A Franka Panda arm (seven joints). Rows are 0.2 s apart.
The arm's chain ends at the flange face. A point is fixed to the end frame.
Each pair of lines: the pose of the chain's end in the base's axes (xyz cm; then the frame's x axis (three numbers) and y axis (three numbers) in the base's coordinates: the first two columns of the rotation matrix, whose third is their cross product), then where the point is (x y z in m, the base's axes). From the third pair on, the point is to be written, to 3 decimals.
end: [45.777 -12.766 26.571 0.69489 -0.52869 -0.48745 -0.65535 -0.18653 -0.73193]
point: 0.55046 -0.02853 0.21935
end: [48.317 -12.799 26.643 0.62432 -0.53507 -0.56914 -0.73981 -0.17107 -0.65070]
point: 0.57129 -0.02988 0.21007
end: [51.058 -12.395 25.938 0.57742 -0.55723 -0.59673 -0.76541 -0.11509 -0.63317]
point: 0.603 -0.030 0.203
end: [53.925 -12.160 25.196 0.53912 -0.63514 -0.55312 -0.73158 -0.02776 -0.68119]
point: 0.646 -0.041 0.201
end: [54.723 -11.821 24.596 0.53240 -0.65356 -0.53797 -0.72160 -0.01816 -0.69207]
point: 0.657 -0.040 0.195
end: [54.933 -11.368 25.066 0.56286 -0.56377 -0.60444 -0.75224 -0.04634 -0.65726]
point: 0.648 -0.023 0.200
